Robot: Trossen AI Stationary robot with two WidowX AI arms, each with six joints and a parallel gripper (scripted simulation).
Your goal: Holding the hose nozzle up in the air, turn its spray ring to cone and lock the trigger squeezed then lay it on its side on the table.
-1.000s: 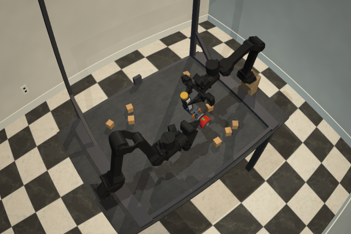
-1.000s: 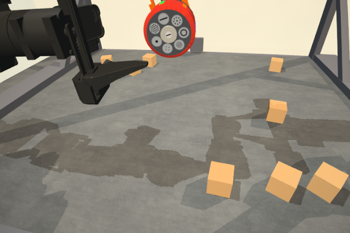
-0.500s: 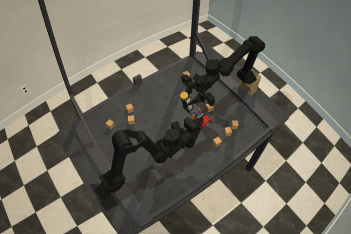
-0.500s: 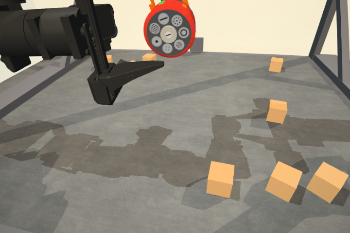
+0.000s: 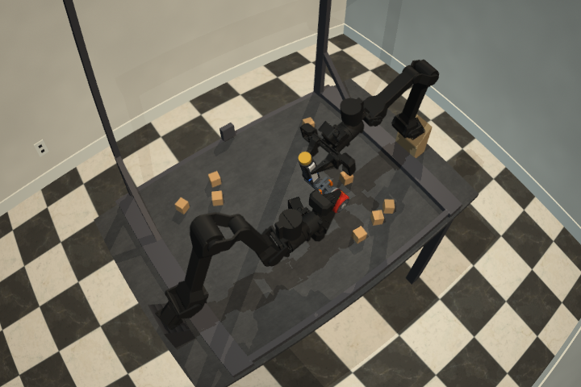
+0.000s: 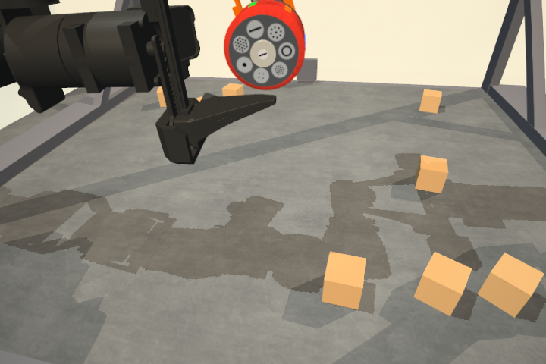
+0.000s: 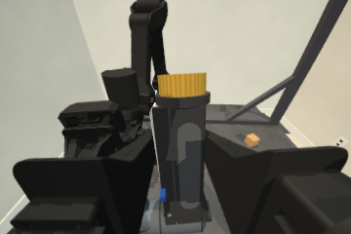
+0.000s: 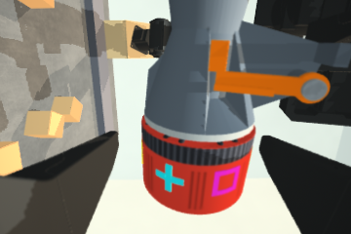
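Now: right hand 30 mm to the right of the red spray ring.
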